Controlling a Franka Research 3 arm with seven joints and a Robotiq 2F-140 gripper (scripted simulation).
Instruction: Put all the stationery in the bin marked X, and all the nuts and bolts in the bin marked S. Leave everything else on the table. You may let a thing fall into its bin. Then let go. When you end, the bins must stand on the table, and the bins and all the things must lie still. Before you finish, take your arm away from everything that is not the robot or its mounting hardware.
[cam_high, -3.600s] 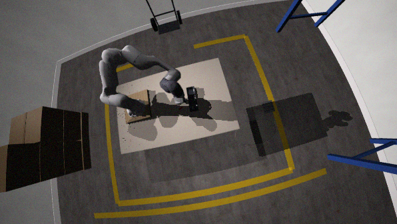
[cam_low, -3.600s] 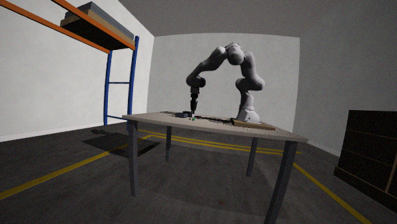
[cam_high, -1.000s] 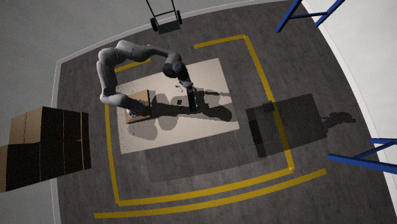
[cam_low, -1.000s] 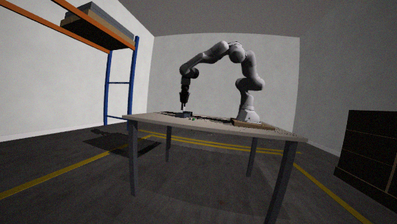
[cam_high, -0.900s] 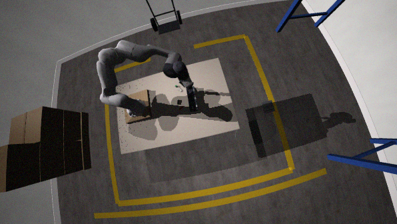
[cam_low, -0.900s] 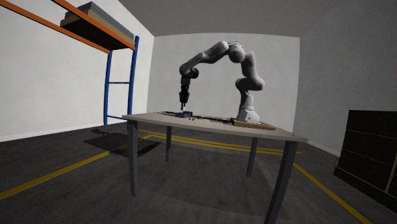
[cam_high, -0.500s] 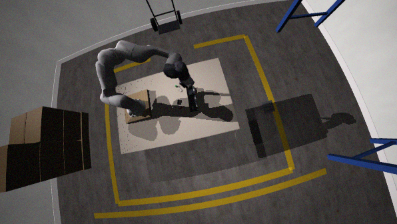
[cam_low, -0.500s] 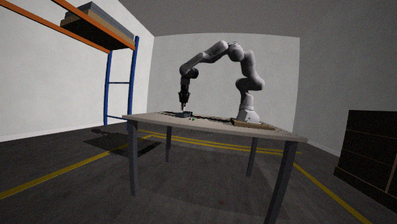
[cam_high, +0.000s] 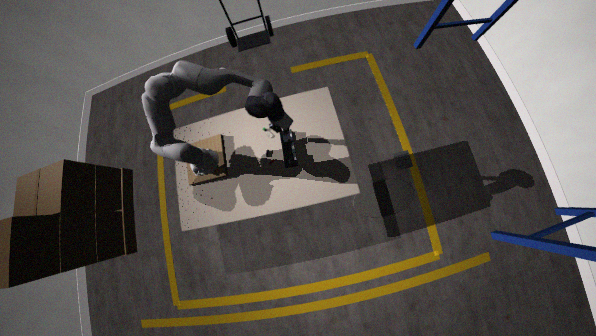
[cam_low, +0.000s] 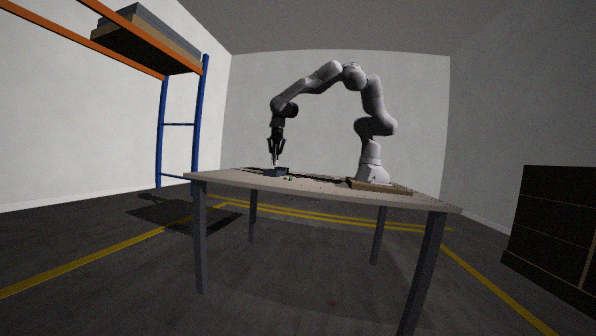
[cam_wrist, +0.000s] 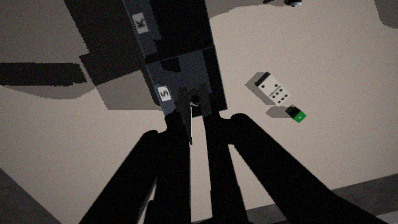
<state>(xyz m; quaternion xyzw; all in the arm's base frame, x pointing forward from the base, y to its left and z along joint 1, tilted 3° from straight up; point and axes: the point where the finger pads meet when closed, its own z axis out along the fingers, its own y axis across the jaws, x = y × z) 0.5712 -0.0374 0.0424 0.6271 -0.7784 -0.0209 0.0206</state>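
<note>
The bin is 80 mm to the right of my hand, 80 mm below it and 10 mm behind it. Also, from my hand: black cylinder: 160 mm behind, 100 mm below, 60 mm to the right; then grey nut: 30 mm below; then white domino: 100 mm below, 100 mm behind, 70 mm to the left.
</note>
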